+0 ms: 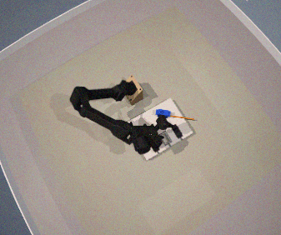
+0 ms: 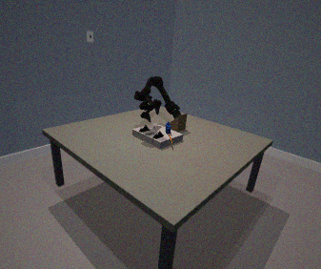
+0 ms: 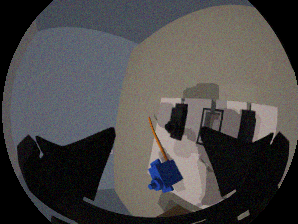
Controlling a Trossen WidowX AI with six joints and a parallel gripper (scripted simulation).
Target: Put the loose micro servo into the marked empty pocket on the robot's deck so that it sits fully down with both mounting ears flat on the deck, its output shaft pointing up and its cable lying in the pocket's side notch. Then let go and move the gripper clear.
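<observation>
My gripper tip is now 10 cm past the white deck, 1 cm to the left of it and 14 cm above it.
</observation>
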